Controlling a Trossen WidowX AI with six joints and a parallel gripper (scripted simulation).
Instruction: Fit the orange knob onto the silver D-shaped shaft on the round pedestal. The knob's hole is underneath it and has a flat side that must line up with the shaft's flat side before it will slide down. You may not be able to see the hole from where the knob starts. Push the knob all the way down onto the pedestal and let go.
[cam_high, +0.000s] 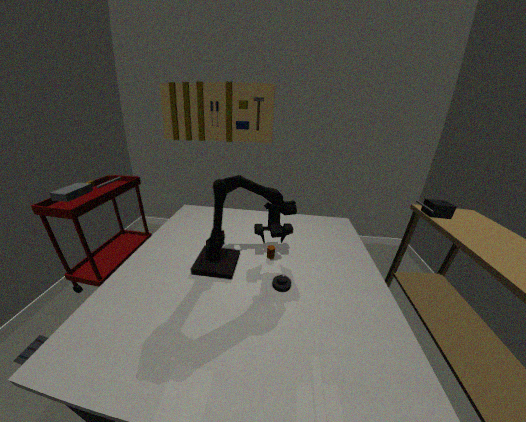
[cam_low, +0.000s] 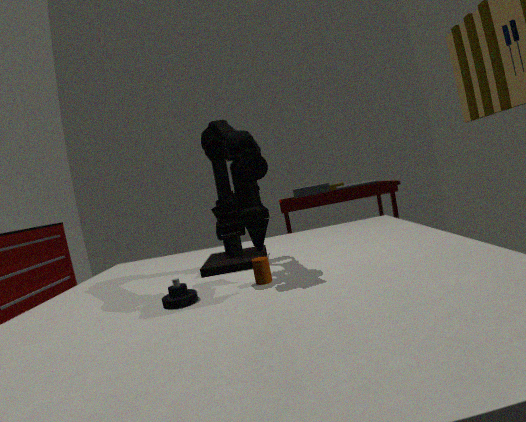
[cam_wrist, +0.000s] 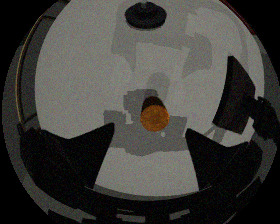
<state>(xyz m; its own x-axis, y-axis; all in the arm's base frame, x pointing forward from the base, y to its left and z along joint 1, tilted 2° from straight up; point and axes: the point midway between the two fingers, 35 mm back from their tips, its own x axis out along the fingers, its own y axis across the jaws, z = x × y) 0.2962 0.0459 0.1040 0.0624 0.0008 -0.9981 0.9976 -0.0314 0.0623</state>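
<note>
Right now the orange knob is 4 cm below my gripper tip and 1 cm behind it. Round my gripper tip: black round pedestal: 21 cm to the right, 6 cm below, 2 cm ahead.
</note>
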